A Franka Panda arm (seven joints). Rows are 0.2 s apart.
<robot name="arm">
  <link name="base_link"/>
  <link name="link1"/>
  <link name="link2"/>
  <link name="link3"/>
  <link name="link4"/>
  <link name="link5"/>
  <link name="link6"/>
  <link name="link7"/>
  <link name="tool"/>
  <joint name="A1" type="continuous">
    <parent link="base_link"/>
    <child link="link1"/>
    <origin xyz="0 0 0.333" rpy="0 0 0"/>
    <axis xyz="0 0 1"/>
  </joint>
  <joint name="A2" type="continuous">
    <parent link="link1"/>
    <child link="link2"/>
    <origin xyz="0 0 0" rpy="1.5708 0 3.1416"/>
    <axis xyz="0 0 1"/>
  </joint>
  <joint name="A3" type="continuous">
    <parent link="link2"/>
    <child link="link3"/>
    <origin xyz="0 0.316 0" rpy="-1.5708 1.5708 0"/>
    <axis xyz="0 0 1"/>
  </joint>
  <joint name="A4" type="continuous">
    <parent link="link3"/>
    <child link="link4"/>
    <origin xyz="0 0.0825 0" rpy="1.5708 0 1.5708"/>
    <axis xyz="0 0 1"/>
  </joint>
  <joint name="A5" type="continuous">
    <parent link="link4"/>
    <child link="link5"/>
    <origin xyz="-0.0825 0.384 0" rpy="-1.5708 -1.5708 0"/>
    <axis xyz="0 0 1"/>
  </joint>
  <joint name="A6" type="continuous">
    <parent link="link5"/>
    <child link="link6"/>
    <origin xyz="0 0 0" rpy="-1.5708 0 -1.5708"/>
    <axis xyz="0 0 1"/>
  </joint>
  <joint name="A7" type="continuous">
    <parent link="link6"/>
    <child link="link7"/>
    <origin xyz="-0.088 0 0" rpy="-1.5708 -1.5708 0"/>
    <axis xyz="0 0 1"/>
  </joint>
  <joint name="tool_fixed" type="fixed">
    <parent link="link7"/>
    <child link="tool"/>
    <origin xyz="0 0 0.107" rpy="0 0 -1.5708"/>
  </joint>
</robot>
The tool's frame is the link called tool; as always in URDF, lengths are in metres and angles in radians. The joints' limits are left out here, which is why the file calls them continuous.
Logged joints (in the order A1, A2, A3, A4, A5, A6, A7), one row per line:
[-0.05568, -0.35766, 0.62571, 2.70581, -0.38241, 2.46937, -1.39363]
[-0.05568, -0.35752, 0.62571, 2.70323, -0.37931, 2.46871, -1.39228]
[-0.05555, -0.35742, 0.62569, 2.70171, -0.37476, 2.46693, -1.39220]
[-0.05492, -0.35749, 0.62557, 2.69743, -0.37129, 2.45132, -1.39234]
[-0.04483, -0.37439, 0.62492, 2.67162, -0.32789, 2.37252, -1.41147]
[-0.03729, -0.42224, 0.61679, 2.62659, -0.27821, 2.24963, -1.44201]
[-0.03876, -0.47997, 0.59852, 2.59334, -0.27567, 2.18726, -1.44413]
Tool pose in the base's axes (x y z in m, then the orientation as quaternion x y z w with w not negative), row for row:
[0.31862, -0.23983, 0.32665, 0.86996, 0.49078, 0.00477, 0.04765]
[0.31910, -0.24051, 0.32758, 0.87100, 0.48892, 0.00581, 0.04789]
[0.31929, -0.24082, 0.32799, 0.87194, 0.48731, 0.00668, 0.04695]
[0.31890, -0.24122, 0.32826, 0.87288, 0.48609, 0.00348, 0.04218]
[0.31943, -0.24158, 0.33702, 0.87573, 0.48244, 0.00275, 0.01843]
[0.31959, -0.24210, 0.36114, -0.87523, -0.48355, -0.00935, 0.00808]
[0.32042, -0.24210, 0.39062, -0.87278, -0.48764, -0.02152, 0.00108]
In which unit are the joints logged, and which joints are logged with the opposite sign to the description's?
The joints are logged in radians. Opposite sign: A3, A4.
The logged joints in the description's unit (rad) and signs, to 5 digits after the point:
[-0.05568, -0.35766, -0.62571, -2.70581, -0.38241, 2.46937, -1.39363]
[-0.05568, -0.35752, -0.62571, -2.70323, -0.37931, 2.46871, -1.39228]
[-0.05555, -0.35742, -0.62569, -2.70171, -0.37476, 2.46693, -1.39220]
[-0.05492, -0.35749, -0.62557, -2.69743, -0.37129, 2.45132, -1.39234]
[-0.04483, -0.37439, -0.62492, -2.67162, -0.32789, 2.37252, -1.41147]
[-0.03729, -0.42224, -0.61679, -2.62659, -0.27821, 2.24963, -1.44201]
[-0.03876, -0.47997, -0.59852, -2.59334, -0.27567, 2.18726, -1.44413]

